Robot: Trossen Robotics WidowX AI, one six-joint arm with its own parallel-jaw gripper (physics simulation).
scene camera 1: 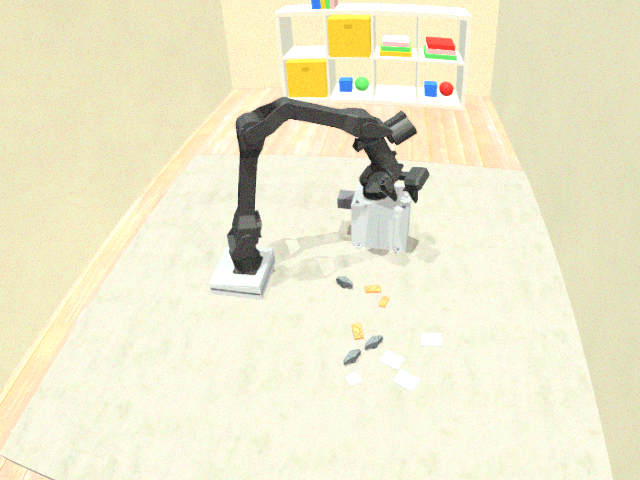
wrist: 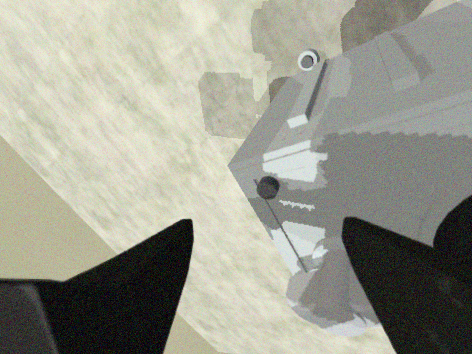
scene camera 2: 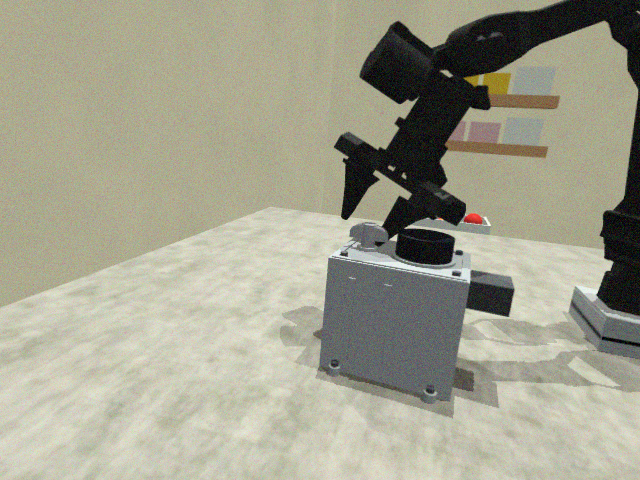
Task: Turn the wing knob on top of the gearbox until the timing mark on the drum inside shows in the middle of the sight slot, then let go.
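Frame: origin at the arm's base, x ahead, y left, z up, level; centimetres.
Seen in the pictures: gripper, fingertip midpoint: (scene camera 1: 406,201) (wrist: 267,228); arm's base, link origin: (scene camera 1: 248,265) (scene camera 2: 627,307).
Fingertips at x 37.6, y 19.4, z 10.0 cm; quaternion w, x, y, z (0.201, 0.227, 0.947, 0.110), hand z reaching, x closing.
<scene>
Pixels of each thing's top centre, then the offset from my fingertips to it. "spot": a spot on its surface instead. Level surfaces: height alone.
- pale grey gearbox, top centre: (scene camera 2: 427,229) (scene camera 1: 374,183) dx -8.7, dy +3.5, dz +2.4 cm
- black round collar, surface spot: (scene camera 2: 425,248) spot: dx -8.9, dy +6.7, dz +0.9 cm
- dark block, surface spot: (scene camera 2: 490,293) spot: dx -16.2, dy +5.9, dz -3.2 cm
- mat, surface height: dz -14.8 cm
The pale grey gearbox (scene camera 1: 379,227) (scene camera 2: 392,322) (wrist: 380,185) stands upright on the mat. Its grey wing knob (scene camera 1: 405,198) (scene camera 2: 369,235) (wrist: 322,295) is on top near one corner; in the wrist view it is low, close to the right finger, which hides part of it. My gripper (scene camera 1: 404,199) (scene camera 2: 362,230) (wrist: 267,228) is open and empty. In scene camera 2 its fingers stand apart on either side of the knob, one tip higher, the other low behind the knob's right side. Contact cannot be told. I cannot make out the sight slot, the drum or the timing mark.
A black round collar (scene camera 2: 425,248) rises from the gearbox top beside the knob. A dark block (scene camera 1: 345,199) (scene camera 2: 490,293) juts from its side. Dark stones (scene camera 1: 344,282), orange pieces (scene camera 1: 372,288) and white squares (scene camera 1: 431,339) lie on the mat (scene camera 1: 206,387). A white shelf unit (scene camera 1: 372,9) stands behind.
</scene>
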